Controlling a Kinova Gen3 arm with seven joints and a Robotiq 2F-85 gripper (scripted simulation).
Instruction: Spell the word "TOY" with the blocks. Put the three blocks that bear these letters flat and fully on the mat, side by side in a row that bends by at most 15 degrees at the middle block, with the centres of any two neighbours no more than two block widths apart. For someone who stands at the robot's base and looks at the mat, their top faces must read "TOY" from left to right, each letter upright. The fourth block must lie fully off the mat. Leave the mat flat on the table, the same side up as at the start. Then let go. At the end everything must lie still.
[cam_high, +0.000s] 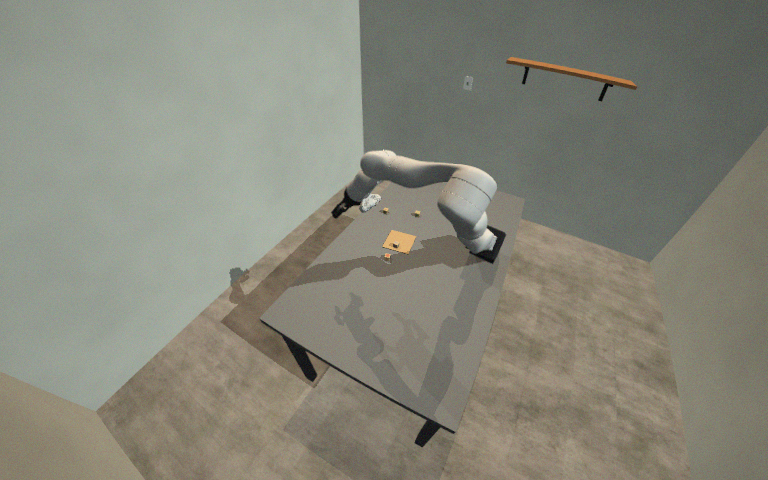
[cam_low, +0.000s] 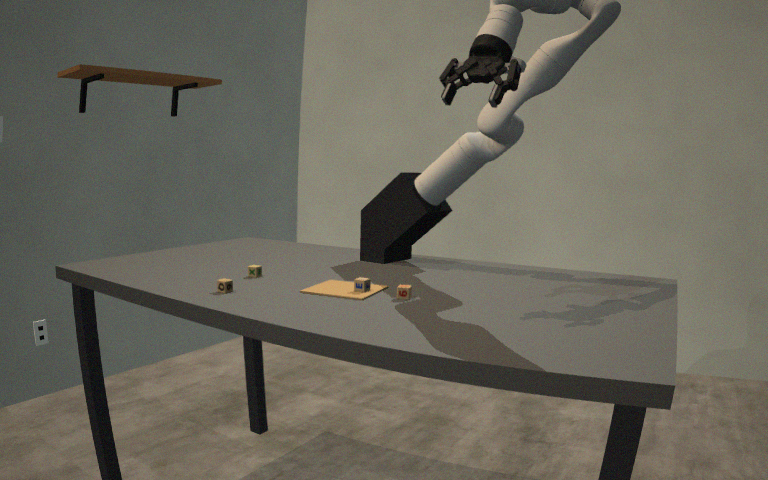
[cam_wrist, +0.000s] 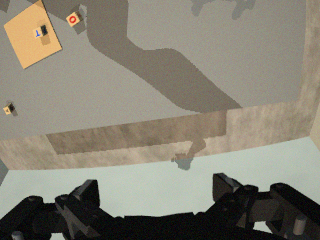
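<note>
Right now the block is 36 cm below my hand, 18 cm to the right of it and 9 cm behind it. Round my hand: tan mat 37 cm below, 31 cm to the right, 7 cm behind.
</note>
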